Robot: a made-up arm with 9 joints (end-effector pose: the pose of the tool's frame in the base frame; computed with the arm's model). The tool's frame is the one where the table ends.
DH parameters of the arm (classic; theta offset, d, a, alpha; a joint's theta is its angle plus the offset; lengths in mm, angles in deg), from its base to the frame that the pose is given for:
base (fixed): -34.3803 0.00 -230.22 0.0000
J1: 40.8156 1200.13 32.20 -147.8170
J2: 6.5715 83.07 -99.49 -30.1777
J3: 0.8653 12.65 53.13 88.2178
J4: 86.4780 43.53 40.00 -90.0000
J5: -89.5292 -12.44 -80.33 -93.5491
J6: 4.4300 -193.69 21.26 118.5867
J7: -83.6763 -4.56 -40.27 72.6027
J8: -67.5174 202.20 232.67 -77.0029
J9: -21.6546 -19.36 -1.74 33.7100
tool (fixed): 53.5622 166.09 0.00 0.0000
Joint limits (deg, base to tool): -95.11..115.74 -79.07..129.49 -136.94..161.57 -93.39..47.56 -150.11..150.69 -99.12..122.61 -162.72..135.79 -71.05..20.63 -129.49..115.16
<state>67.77 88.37 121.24 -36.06 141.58 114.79 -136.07 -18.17 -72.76</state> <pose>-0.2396 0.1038 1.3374 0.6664 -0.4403 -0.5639 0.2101</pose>
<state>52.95 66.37 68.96 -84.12 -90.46 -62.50 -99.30 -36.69 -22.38</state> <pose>-0.1124 0.0008 1.0402 0.7203 0.5955 0.2300 0.2713</pose>
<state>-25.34 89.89 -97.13 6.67 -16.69 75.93 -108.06 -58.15 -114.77</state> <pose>-0.0134 0.2921 0.9861 0.5059 -0.4809 -0.5064 0.5063</pose>
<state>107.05 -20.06 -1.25 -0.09 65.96 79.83 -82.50 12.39 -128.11</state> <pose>-0.1663 -0.0907 1.1256 0.4559 0.6124 0.3386 -0.5499</pose>
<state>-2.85 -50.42 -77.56 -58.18 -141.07 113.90 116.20 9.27 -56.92</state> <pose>-0.4951 0.6008 1.0238 0.1835 0.0748 0.1923 0.9611</pose>
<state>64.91 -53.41 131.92 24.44 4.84 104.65 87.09 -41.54 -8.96</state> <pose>-0.1205 -0.3352 1.3686 0.4737 -0.1100 0.6577 -0.5752</pose>
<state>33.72 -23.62 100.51 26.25 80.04 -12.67 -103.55 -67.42 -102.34</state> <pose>-0.2298 0.0738 1.0137 0.1513 -0.0171 0.4680 -0.8705</pose>
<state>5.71 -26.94 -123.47 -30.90 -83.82 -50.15 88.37 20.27 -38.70</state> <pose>-0.0179 0.4144 1.2300 0.2927 -0.8595 0.1300 -0.3982</pose>
